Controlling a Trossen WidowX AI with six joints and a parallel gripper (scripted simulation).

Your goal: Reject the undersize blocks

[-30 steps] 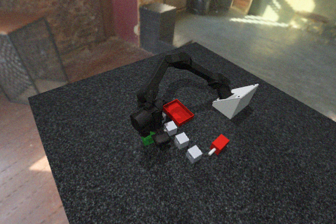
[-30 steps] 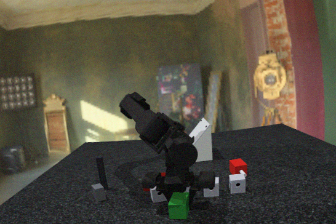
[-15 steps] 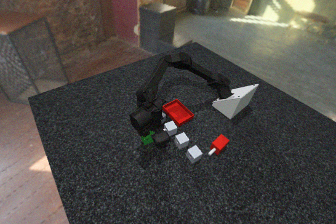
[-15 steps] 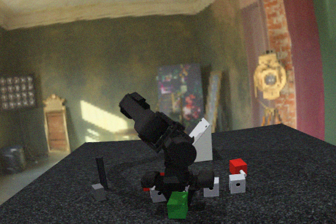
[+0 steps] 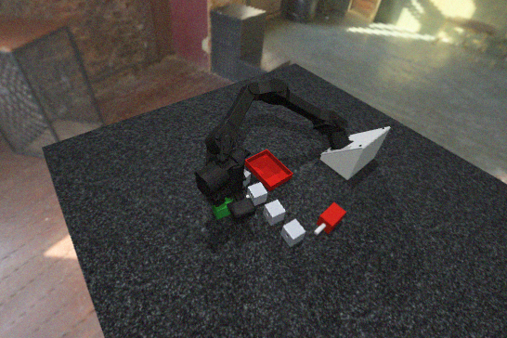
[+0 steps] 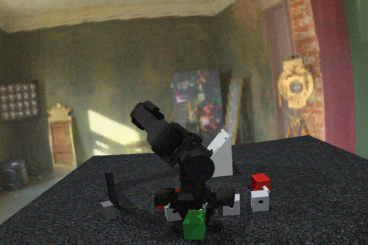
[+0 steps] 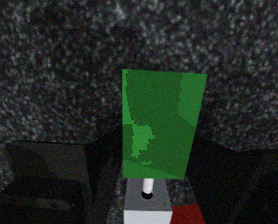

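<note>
Now: gripper tip 1 cm past the green gauge and 2 cm below it. The rest, counted from my gripper tip: red reject tray: 19 cm behind, 6 cm to the right; red gauge: 20 cm behind, 20 cm to the left, 1 cm above.
</note>
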